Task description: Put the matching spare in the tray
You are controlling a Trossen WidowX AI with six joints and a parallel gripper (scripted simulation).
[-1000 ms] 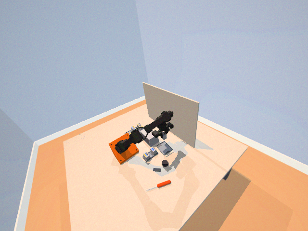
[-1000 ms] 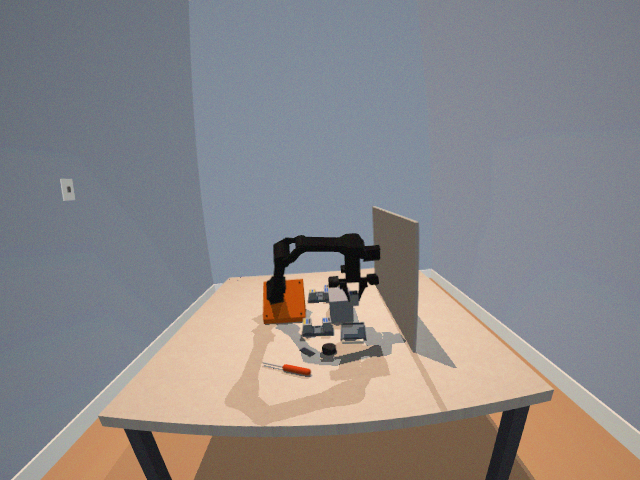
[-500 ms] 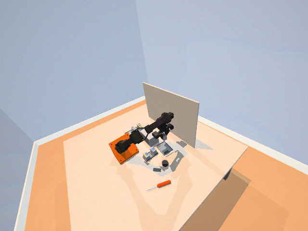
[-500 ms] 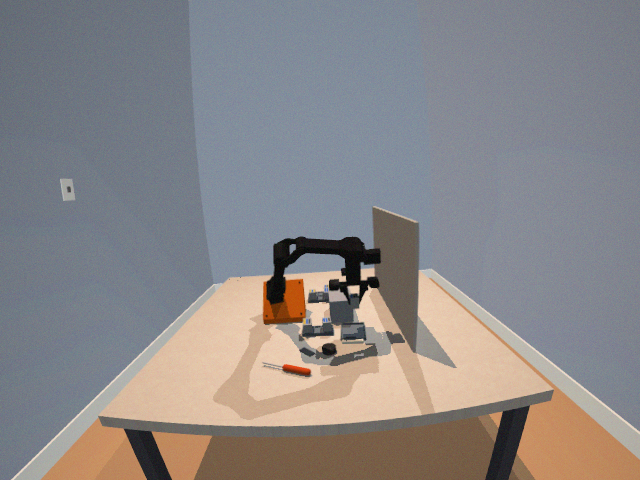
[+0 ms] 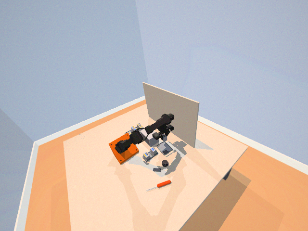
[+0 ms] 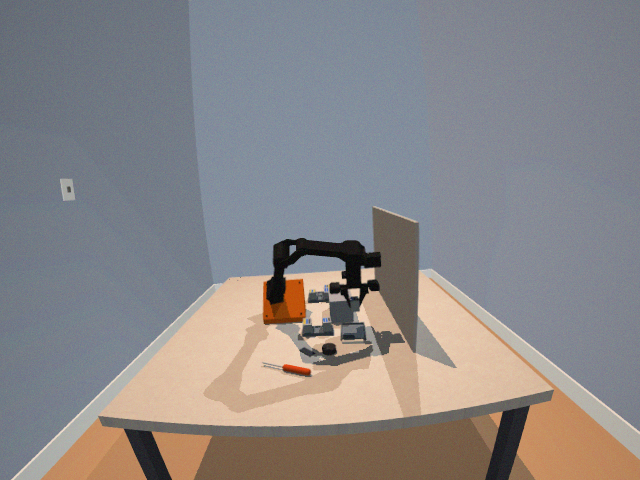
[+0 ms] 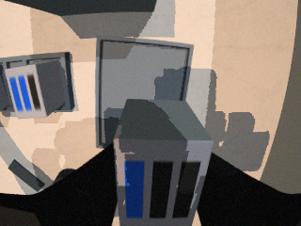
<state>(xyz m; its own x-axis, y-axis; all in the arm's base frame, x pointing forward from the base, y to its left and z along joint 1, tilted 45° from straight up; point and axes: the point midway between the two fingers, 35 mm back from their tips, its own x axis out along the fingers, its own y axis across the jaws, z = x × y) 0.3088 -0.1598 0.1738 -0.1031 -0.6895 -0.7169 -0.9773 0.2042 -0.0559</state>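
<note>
Right now the grey tray is 10 cm below my gripper tip and 1 cm behind it. From my gripper tip the other things lie so: grey mounted unit 18 cm to the left, 6 cm below, 2 cm behind; black puck 13 cm behind, 11 cm to the right, 10 cm below; beige board 21 cm ahead, 14 cm to the left, 12 cm above.
</note>
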